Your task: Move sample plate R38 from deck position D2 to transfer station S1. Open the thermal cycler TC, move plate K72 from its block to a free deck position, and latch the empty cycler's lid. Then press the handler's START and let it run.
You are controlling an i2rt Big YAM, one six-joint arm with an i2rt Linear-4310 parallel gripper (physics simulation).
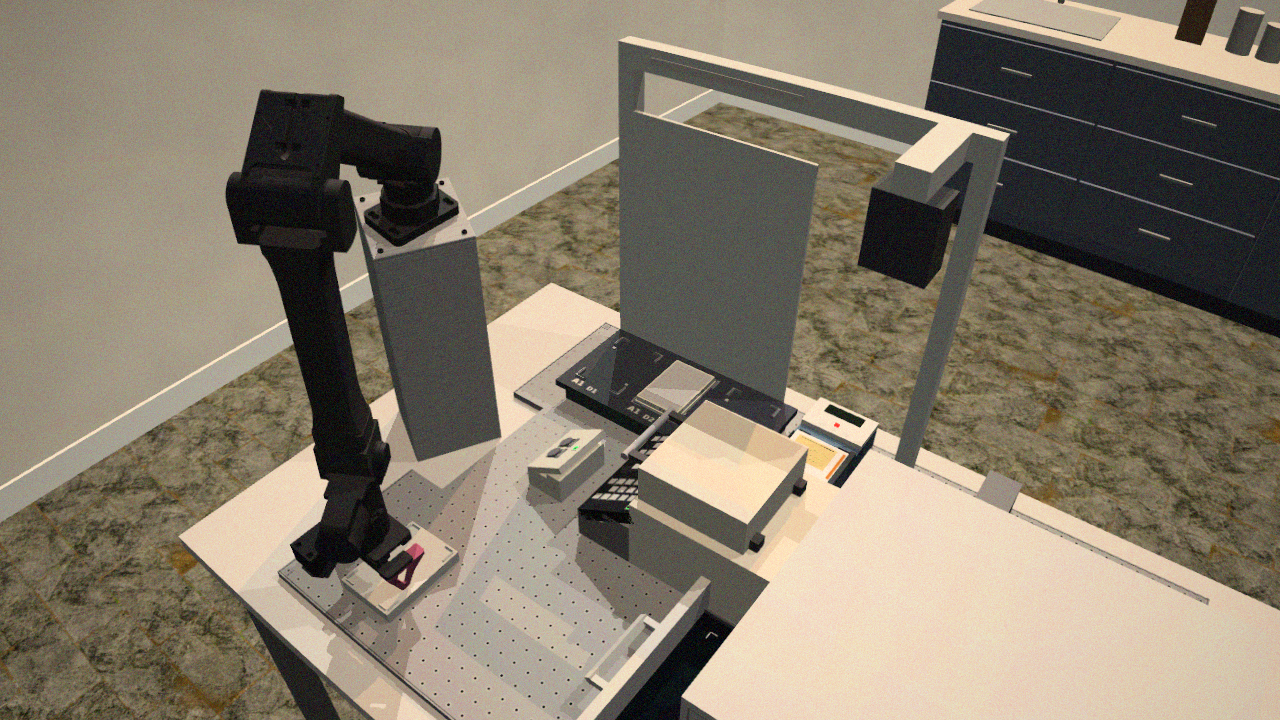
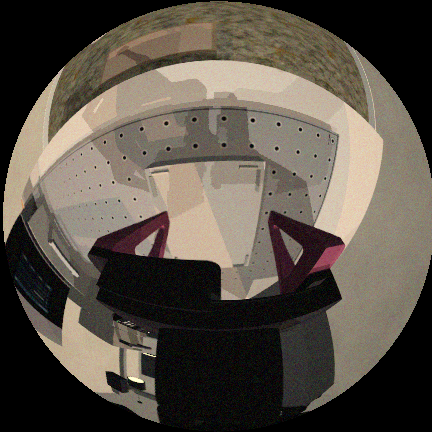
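Seen in the pictures: gripper, fingertip midpoint: (image 1: 383,569) (image 2: 218,216); arm's base, origin of the base link: (image 1: 412,216).
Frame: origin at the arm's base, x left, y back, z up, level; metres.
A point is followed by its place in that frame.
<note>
My gripper (image 1: 400,573) {y -0.206, x -0.290, z -0.384 m} (image 2: 218,216) {y -0.206, x -0.290, z -0.384 m} is open, with nothing between its magenta fingers. It is low over a pale, flat block (image 1: 431,557) {y -0.237, x -0.226, z -0.390 m} (image 2: 220,200) {y -0.205, x -0.303, z -0.390 m} with small corner brackets on the perforated board; no plate shows on it and I see no label. A pale plate (image 1: 677,386) {y -0.297, x 0.281, z -0.348 m} lies on the dark deck (image 1: 601,376) {y -0.165, x 0.228, z -0.364 m} at the back, beside the mark D2. A beige boxy unit (image 1: 723,456) {y -0.534, x 0.077, z -0.209 m} with black knobs on its right side stands in front of the deck; no name is readable. A small device with a red button (image 1: 836,425) {y -0.559, x 0.384, z -0.354 m} stands behind it. Plate K72 cannot be identified.
A small wedge-topped box (image 1: 565,461) {y -0.291, x 0.010, z -0.330 m} and a dark keypad (image 1: 610,492) {y -0.387, x 0.007, z -0.329 m} stand left of the beige unit. A grey upright panel (image 1: 716,241) {y -0.294, x 0.373, z -0.097 m} and a frame (image 1: 953,304) {y -0.689, x 0.402, z -0.055 m} carrying a black box (image 1: 905,234) {y -0.652, x 0.249, z 0.110 m} rise behind. A raised wall with a handle (image 1: 646,658) {y -0.612, x -0.175, z -0.323 m} stands at the front right.
</note>
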